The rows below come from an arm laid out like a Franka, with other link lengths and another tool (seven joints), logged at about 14 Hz.
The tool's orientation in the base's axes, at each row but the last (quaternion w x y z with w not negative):
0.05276 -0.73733 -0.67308 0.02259
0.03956 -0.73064 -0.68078 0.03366
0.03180 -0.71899 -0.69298 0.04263
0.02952 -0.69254 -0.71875 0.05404
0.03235 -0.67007 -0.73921 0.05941
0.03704 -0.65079 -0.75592 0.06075
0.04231 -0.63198 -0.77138 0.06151
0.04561 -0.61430 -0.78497 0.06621
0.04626 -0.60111 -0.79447 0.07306
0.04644 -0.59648 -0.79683 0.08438
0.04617 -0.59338 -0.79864 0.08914
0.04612 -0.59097 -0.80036 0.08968
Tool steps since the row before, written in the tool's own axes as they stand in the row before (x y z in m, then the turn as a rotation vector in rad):
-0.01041 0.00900 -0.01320 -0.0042 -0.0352 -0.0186
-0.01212 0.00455 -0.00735 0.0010 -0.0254 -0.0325
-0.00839 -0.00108 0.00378 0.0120 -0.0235 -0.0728
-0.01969 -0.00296 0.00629 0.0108 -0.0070 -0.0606
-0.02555 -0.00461 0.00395 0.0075 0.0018 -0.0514
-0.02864 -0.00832 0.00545 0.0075 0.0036 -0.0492
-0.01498 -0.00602 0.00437 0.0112 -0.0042 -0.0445
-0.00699 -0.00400 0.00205 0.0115 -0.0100 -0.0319
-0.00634 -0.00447 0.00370 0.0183 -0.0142 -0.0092
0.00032 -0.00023 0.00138 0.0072 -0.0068 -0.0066
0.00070 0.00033 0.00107 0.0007 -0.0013 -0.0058
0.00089 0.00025 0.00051 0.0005 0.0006 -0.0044
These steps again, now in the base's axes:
0.00932 -0.01178 0.01175 -0.0333 -0.0020 0.0221
0.00441 -0.01250 0.00678 -0.0218 0.0024 0.0350
-0.00177 -0.00839 -0.00350 -0.0153 0.0138 0.0746
-0.00291 -0.02000 -0.00525 -0.0003 0.0128 0.0606
-0.00250 -0.02602 -0.00250 0.0076 0.0099 0.0505
-0.00458 -0.02976 -0.00357 0.0090 0.0101 0.0480
-0.00350 -0.01603 -0.00324 0.0001 0.0120 0.0445
-0.00246 -0.00783 -0.00132 -0.0075 0.0103 0.0330
-0.00311 -0.00751 -0.00279 -0.0170 0.0144 0.0112
-0.00055 0.00013 -0.00132 -0.0073 0.0056 0.0076
-0.00009 0.00067 -0.00114 -0.0004 0.0008 0.0059
-0.00012 0.00088 -0.00058 0.0012 0.0010 0.0042

